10 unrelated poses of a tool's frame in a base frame.
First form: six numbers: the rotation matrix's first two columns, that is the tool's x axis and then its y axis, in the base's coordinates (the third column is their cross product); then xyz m.
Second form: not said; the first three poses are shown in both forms.
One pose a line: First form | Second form
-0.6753 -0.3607 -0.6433 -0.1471 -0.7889 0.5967 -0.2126 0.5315 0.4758 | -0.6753 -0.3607 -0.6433 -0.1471 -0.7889 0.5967 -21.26 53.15 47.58
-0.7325 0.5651 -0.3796 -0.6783 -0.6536 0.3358 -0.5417 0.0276 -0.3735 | -0.7325 0.5651 -0.3796 -0.6783 -0.6536 0.3358 -54.17 2.76 -37.35
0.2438 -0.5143 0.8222 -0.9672 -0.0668 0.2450 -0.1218 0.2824 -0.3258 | 0.2438 -0.5143 0.8222 -0.9672 -0.0668 0.2450 -12.18 28.24 -32.58
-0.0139 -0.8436 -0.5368 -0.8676 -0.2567 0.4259 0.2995 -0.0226 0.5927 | -0.0139 -0.8436 -0.5368 -0.8676 -0.2567 0.4259 29.95 -2.26 59.27
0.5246 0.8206 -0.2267 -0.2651 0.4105 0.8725 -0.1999 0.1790 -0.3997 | 0.5246 0.8206 -0.2267 -0.2651 0.4105 0.8725 -19.99 17.90 -39.97
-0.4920 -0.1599 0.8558 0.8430 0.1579 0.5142 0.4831 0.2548 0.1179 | -0.4920 -0.1599 0.8558 0.8430 0.1579 0.5142 48.31 25.48 11.79
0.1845 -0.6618 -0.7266 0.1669 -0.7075 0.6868 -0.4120 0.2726 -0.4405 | 0.1845 -0.6618 -0.7266 0.1669 -0.7075 0.6868 -41.20 27.26 -44.05
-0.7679 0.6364 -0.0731 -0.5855 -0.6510 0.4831 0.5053 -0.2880 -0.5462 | -0.7679 0.6364 -0.0731 -0.5855 -0.6510 0.4831 50.53 -28.80 -54.62
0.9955 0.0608 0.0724 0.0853 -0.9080 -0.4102 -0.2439 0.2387 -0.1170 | 0.9955 0.0608 0.0724 0.0853 -0.9080 -0.4102 -24.39 23.87 -11.70
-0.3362 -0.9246 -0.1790 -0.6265 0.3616 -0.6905 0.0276 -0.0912 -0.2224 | -0.3362 -0.9246 -0.1790 -0.6265 0.3616 -0.6905 2.76 -9.12 -22.24
